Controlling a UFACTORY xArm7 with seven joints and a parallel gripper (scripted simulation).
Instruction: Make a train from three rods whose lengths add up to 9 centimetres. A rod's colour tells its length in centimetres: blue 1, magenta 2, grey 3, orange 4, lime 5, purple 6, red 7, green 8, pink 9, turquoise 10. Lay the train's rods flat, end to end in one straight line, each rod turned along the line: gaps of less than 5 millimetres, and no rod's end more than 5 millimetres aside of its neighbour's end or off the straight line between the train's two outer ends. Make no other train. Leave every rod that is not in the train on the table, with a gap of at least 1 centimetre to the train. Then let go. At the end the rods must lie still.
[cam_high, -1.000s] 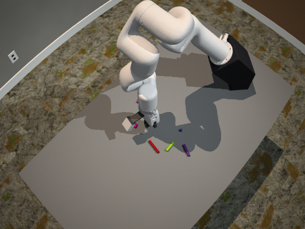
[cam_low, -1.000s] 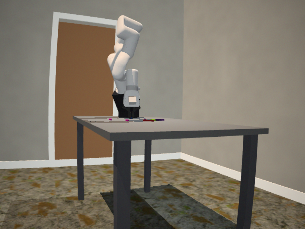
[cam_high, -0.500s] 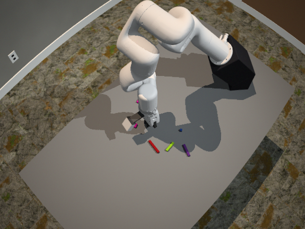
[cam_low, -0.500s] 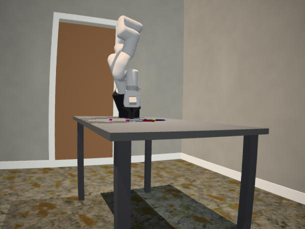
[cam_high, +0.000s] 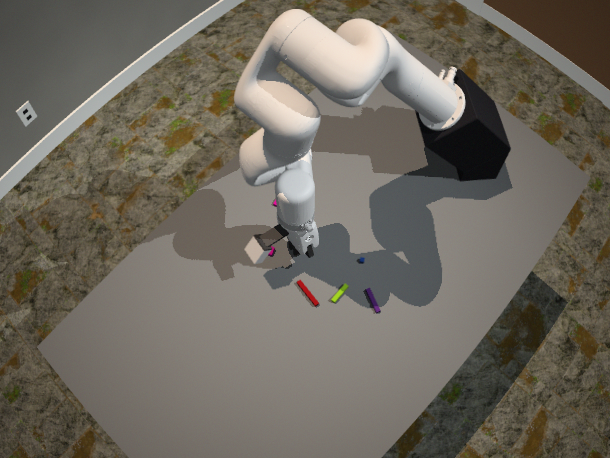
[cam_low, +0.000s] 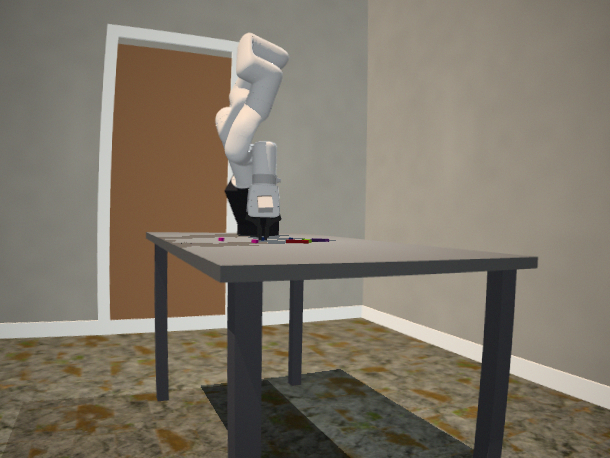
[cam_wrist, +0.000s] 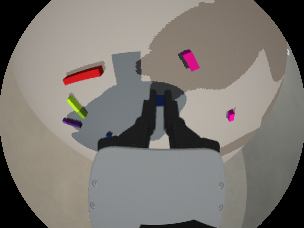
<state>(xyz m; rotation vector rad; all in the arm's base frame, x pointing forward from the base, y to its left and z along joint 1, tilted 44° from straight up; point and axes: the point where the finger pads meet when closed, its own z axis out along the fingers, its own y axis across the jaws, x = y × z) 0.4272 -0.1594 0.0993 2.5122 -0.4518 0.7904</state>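
The blue rod is 2 cm below my hand. From my hand the other things lie so: lime rod: 6 cm ahead, 13 cm to the left, 2 cm below; purple rod: 4 cm ahead, 21 cm to the left, 2 cm below; red rod: 9 cm ahead, 7 cm to the left, 2 cm below.
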